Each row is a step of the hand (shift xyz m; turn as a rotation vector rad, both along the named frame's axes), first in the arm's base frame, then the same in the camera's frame.
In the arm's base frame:
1: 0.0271 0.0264 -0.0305 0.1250 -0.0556 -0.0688
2: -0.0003 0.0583 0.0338 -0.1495 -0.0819 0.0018
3: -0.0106 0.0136 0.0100 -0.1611 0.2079 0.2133
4: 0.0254 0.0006 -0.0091 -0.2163 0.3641 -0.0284
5: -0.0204 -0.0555 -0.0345 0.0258 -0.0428 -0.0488
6: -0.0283 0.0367 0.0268 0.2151 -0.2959 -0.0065
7: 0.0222 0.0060 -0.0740 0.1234 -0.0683 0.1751
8: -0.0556 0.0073 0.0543 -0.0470 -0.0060 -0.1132
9: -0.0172 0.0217 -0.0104 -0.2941 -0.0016 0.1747
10: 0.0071 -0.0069 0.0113 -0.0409 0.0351 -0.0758
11: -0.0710 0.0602 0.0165 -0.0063 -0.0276 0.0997
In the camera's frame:
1: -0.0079 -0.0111 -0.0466 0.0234 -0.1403 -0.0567
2: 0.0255 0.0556 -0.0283 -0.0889 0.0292 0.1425
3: 0.0012 0.0199 0.0001 0.0659 0.3312 0.0253
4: 0.0084 -0.0181 -0.0182 -0.1615 0.3596 -0.1573
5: -0.0388 -0.0423 0.0374 -0.0219 -0.0662 -0.0032
6: 0.0031 0.0534 -0.0001 0.1321 -0.3280 0.0940
7: -0.0449 -0.0422 -0.0470 0.2151 -0.0370 0.0538
8: 0.0086 0.0612 0.0476 -0.1181 -0.0291 -0.0164
9: -0.0191 0.0199 -0.0106 -0.0426 0.2451 0.2348
10: 0.0134 -0.0036 0.0058 -0.0855 0.0127 -0.0342
11: -0.0316 0.0891 0.0021 0.0753 0.0300 0.0646

